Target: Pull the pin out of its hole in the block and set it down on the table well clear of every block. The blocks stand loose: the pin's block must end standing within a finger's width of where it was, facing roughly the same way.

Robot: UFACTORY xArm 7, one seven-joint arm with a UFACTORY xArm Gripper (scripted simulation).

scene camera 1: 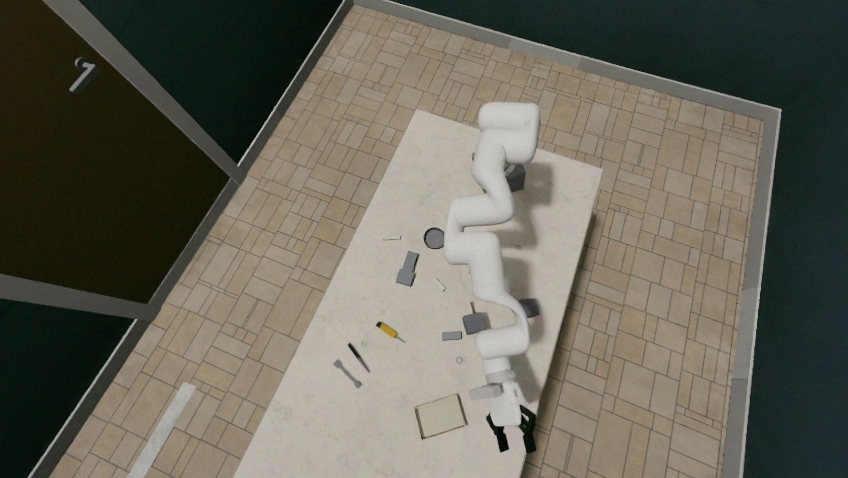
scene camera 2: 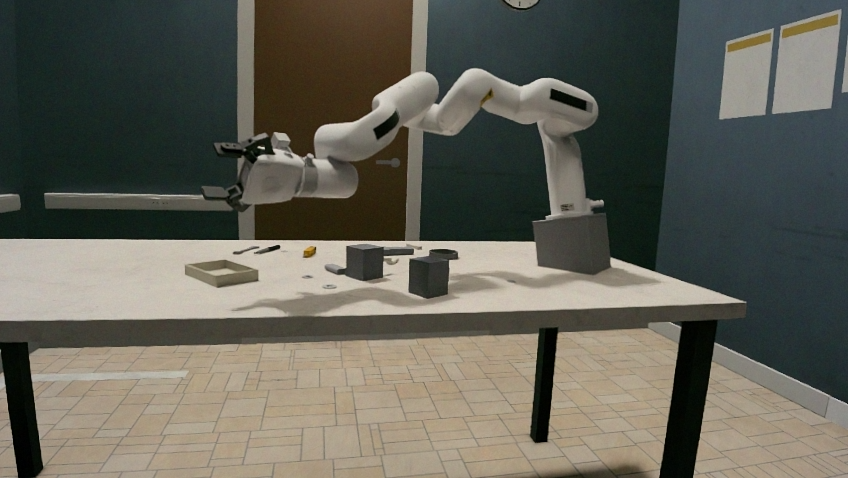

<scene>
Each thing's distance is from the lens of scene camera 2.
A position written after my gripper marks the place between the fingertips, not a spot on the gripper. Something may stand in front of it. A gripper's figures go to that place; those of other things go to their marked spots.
my gripper [scene camera 2: 208, 171]: 89 cm
shallow beige tray [scene camera 2: 231, 272]: 115 cm
dark grey block [scene camera 2: 364, 262]: 105 cm
dark grey block [scene camera 2: 428, 276]: 92 cm
</scene>
